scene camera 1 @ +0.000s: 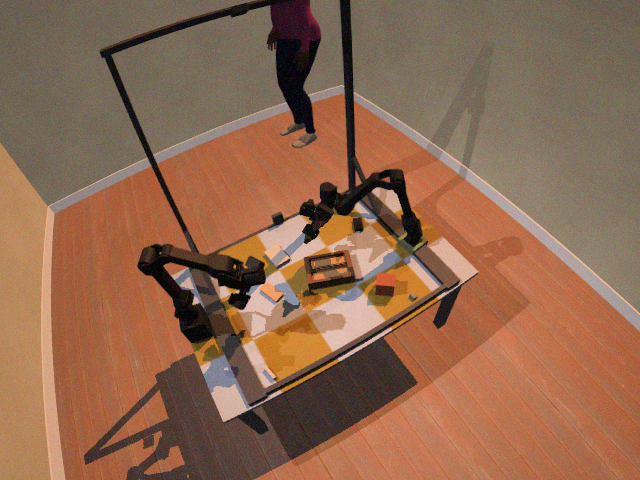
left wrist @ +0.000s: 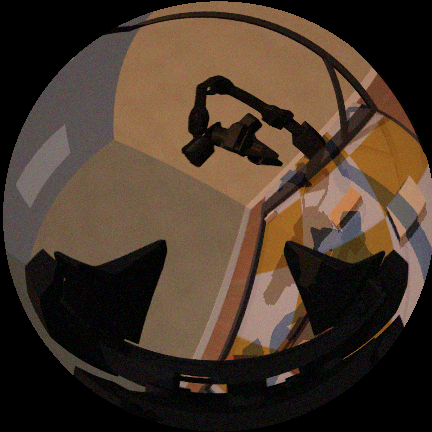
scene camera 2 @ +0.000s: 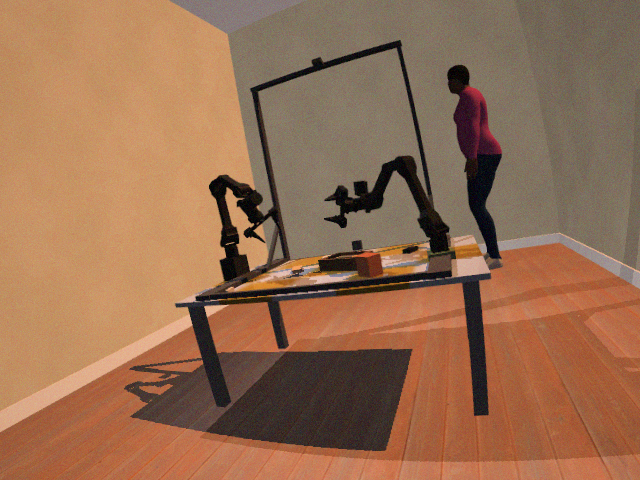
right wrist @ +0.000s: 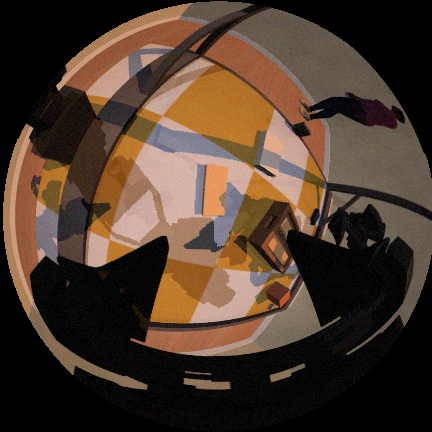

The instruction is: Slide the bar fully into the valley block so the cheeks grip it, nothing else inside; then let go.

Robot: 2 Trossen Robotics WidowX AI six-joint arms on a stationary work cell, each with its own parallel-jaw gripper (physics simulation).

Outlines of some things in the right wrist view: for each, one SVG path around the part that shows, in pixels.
My left gripper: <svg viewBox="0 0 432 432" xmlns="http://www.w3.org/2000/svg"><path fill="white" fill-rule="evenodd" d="M372 204L369 203L362 214L353 220L352 224L348 219L350 215L343 208L338 207L327 224L336 245L341 243L346 231L348 233L346 240L355 249L360 250L367 247L364 243L365 238L370 236L371 230L377 232L382 225L381 217Z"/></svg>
My right gripper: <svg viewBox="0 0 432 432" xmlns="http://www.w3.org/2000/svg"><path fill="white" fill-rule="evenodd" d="M413 250L399 236L389 245L389 237L385 237L363 249L352 250L289 229L286 243L307 288L320 326L338 316L341 318L311 335L279 347L225 356L175 353L130 340L131 337L145 342L169 249L166 235L161 235L97 267L63 256L56 256L55 263L45 255L29 276L33 301L49 331L59 343L96 366L147 384L147 389L121 386L74 366L73 375L84 385L116 406L158 423L192 430L234 431L279 423L309 412L348 389L378 362L404 327L399 314L381 333L347 355L346 352L375 333L402 304L413 274ZM183 379L229 381L230 389L195 388L195 385L183 384ZM304 363L305 367L291 372L290 376L270 382L270 374Z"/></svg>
A wooden bar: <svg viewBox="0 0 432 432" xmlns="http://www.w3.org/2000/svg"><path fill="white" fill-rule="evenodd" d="M206 163L204 165L201 214L224 215L227 166Z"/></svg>
